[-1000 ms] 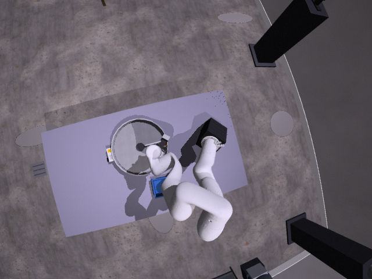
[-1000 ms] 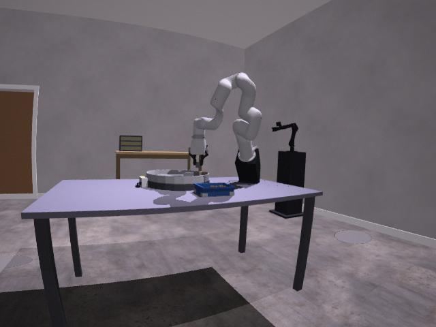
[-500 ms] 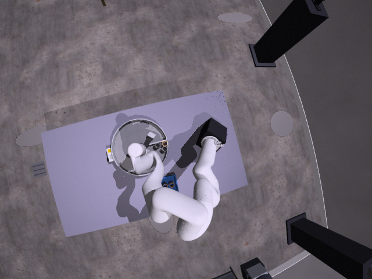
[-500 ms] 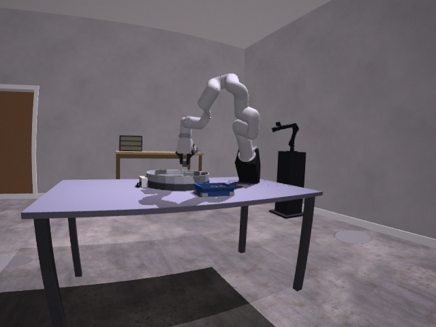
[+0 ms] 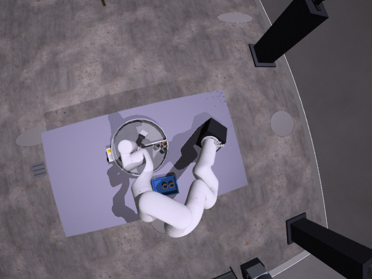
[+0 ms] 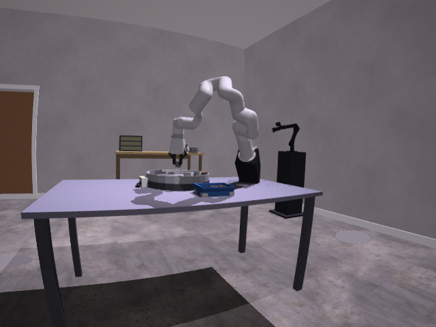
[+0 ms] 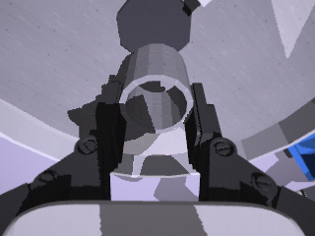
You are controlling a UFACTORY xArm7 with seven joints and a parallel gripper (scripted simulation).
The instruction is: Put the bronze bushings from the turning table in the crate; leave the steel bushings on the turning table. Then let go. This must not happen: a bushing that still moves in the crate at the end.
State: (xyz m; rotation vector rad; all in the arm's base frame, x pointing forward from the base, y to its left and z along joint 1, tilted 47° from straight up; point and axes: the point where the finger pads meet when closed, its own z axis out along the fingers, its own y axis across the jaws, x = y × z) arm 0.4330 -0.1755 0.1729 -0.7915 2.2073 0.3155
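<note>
The round grey turning table lies 100 mm below my hand, 10 mm to the right of it and 10 mm behind it. The rest, counted from my hand: blue crate 320 mm to the left, 140 mm behind, 130 mm below.
</note>
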